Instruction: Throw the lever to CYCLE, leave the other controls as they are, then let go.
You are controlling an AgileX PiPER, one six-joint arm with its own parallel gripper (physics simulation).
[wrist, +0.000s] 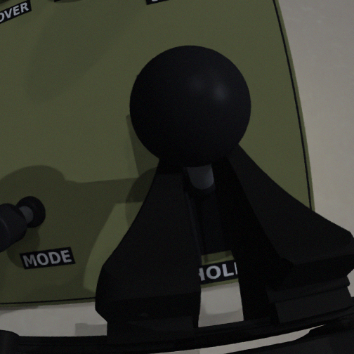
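The lever (190, 106) has a large black ball knob in the upper middle of the wrist view, and a short stretch of its grey shaft shows just below the ball. My gripper (195, 150) is shut on the lever, with one dark finger on each side of the shaft right under the ball. The fingertips are partly hidden behind the knob. The lever's dark slot shows between the fingers, with a partly covered HOLD label (218, 272) at its lower end. No CYCLE label shows in the view.
The green panel (85, 125) carries another control (31, 214) at the left, above a MODE label (48, 257). A label ending in OVER (15, 12) is at the top left. Another label is cut off at the top edge. The panel's right edge runs beside the lever.
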